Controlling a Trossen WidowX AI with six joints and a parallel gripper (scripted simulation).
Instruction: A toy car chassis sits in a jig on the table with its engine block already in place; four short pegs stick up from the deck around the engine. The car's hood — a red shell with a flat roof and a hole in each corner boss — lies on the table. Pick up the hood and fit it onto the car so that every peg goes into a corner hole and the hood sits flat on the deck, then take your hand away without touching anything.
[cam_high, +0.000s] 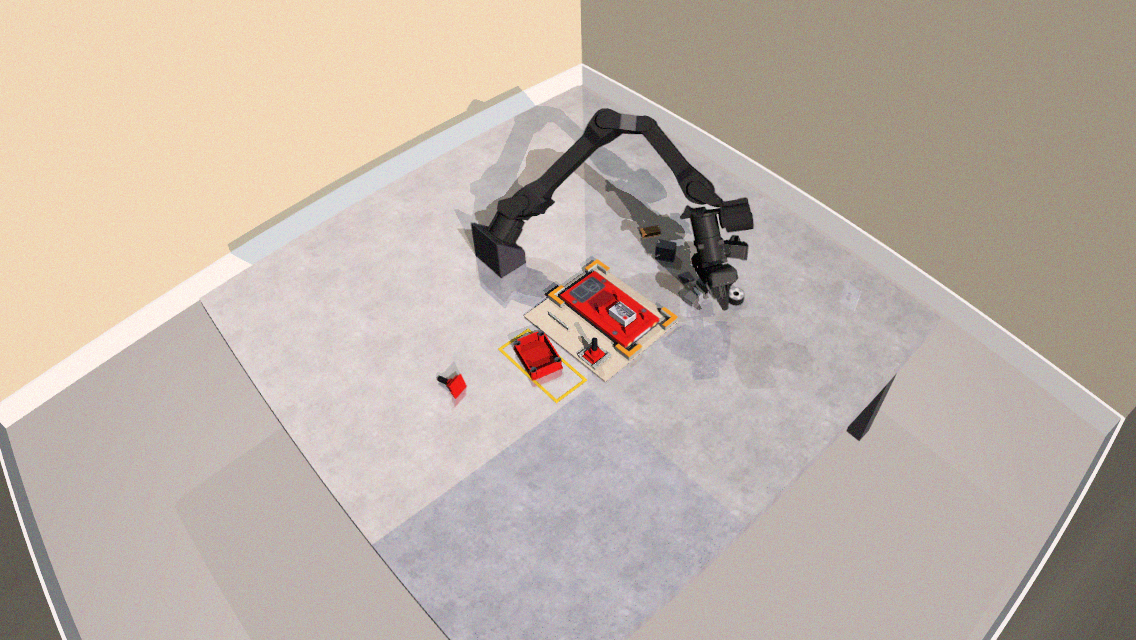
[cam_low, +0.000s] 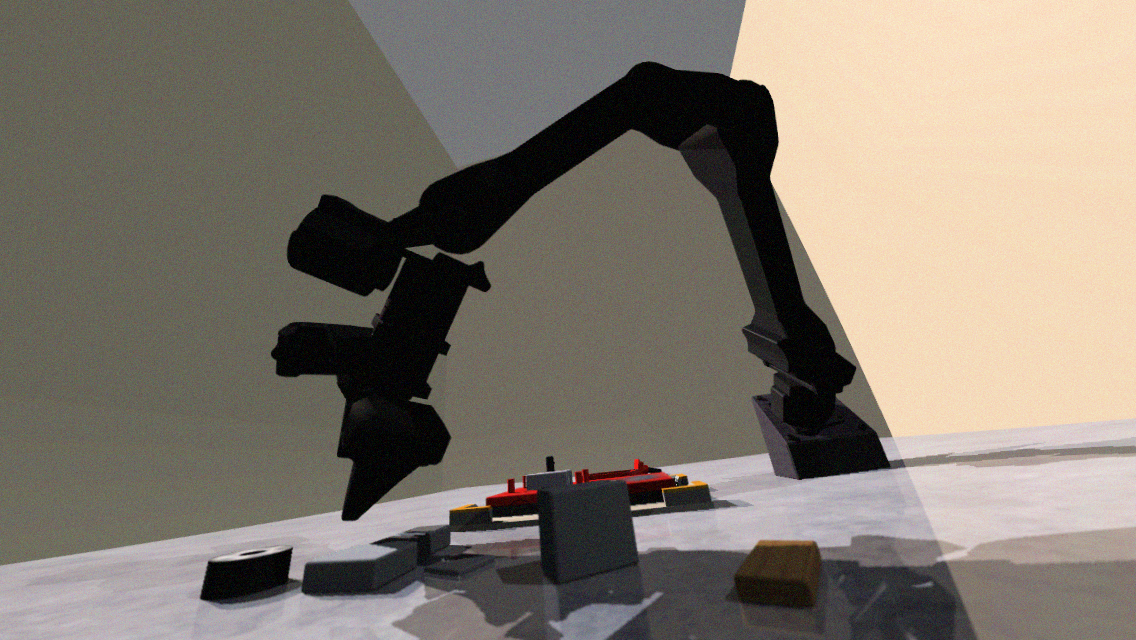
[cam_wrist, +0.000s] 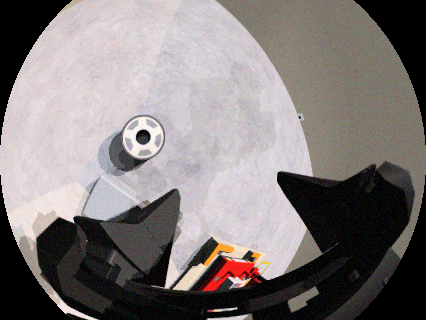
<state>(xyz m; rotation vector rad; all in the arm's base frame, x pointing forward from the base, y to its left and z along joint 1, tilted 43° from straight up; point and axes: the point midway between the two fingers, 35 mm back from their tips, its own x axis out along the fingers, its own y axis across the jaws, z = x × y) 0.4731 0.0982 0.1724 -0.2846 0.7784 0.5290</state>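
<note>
My gripper tip is now 23 cm past the red hood, 34 cm to the left of it and 4 cm above it. Round my gripper tip: grey engine block: 15 cm behind, 14 cm to the right, 3 cm below; then wooden block: 29 cm behind, 12 cm to the left, 5 cm below.
</note>
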